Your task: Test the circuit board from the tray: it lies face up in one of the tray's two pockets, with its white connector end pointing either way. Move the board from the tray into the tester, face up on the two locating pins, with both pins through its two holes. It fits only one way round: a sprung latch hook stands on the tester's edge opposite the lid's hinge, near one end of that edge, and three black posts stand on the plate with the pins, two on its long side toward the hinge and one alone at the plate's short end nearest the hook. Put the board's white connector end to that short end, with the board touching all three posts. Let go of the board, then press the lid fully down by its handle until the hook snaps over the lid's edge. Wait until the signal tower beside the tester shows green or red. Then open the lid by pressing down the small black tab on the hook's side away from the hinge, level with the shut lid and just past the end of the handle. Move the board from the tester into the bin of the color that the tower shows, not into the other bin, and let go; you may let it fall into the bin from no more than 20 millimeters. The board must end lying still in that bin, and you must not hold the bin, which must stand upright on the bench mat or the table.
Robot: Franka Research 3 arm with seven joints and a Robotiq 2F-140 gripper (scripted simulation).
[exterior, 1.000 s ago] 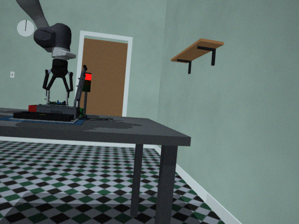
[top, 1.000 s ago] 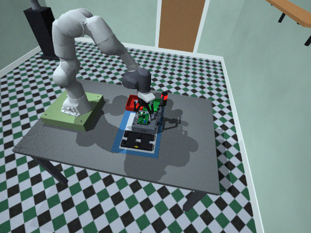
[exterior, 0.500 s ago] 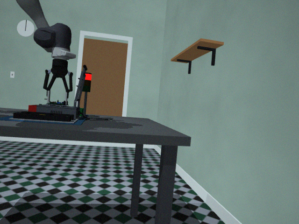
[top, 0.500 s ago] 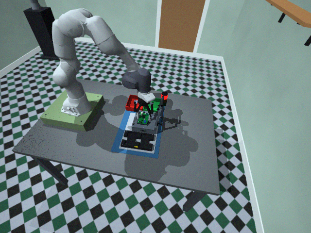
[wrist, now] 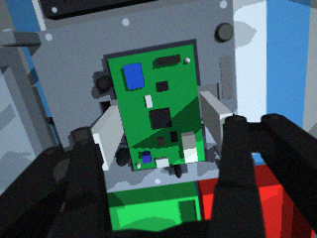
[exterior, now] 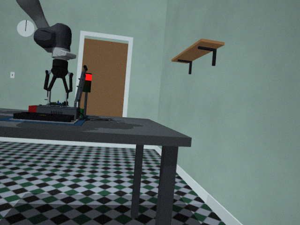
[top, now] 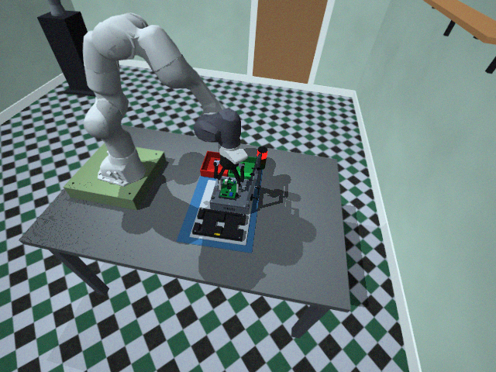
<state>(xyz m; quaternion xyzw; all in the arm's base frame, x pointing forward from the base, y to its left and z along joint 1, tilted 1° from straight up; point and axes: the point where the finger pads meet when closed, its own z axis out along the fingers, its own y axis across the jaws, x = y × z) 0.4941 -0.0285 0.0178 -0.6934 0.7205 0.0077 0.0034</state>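
Right now my hand is 2 cm above the green circuit board. The rest, counted from my hand: tester lid: 11 cm ahead, 9 cm above; then tester plate: 2 cm below, 1 cm to the left, 1 cm ahead; then black latch hook: 6 cm to the left, 6 cm behind, 1 cm below.
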